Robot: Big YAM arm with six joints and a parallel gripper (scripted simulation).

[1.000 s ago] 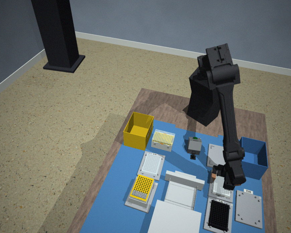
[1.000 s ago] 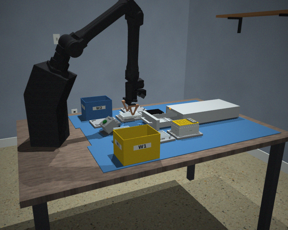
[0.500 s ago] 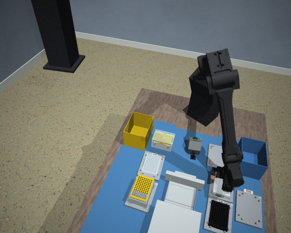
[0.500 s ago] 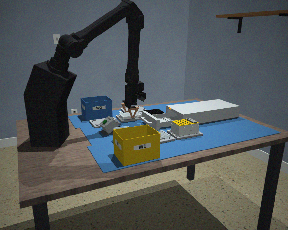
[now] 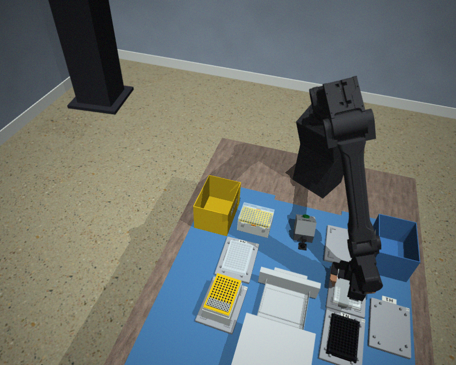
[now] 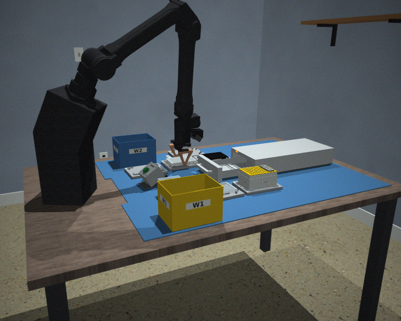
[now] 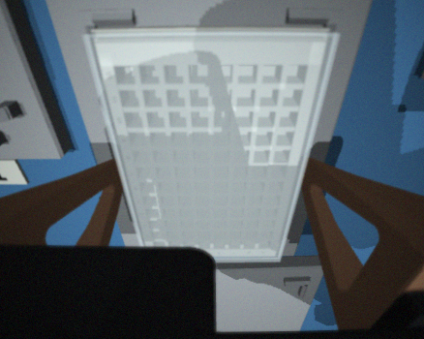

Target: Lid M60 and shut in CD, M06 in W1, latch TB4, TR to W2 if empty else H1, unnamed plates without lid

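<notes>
The white assay plate is right at my hand. Also, from my hand: nest N3 (20 mm below); home nest H1 (130 mm to the left, 100 mm ahead, 20 mm below); clear plate lid (right at my hand).
</notes>
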